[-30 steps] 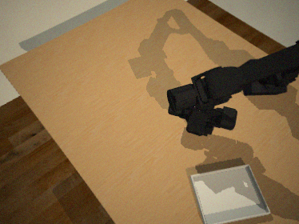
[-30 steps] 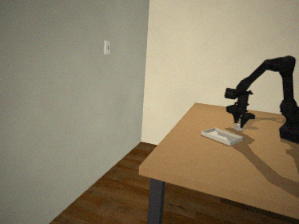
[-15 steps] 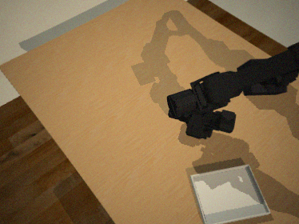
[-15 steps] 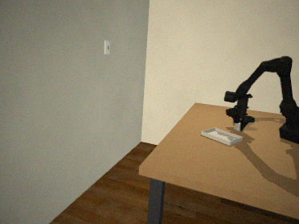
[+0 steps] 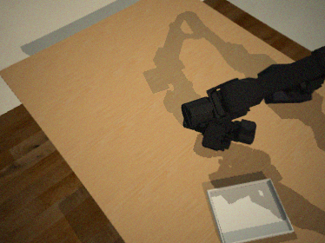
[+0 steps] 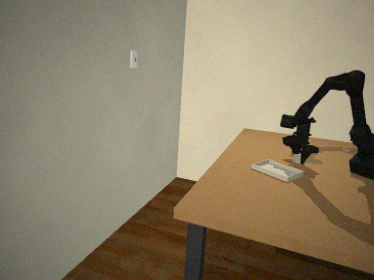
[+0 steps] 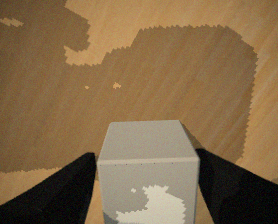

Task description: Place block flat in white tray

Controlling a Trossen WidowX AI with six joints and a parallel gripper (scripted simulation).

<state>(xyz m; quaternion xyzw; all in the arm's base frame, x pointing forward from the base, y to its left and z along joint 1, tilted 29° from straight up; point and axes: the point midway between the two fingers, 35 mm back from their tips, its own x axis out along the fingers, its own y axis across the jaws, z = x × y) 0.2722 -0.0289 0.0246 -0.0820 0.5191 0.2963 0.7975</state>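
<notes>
The block lies 2 cm below my hand. Also, from my hand: white tray (7 cm ahead, 20 cm to the left, 3 cm below).
</notes>
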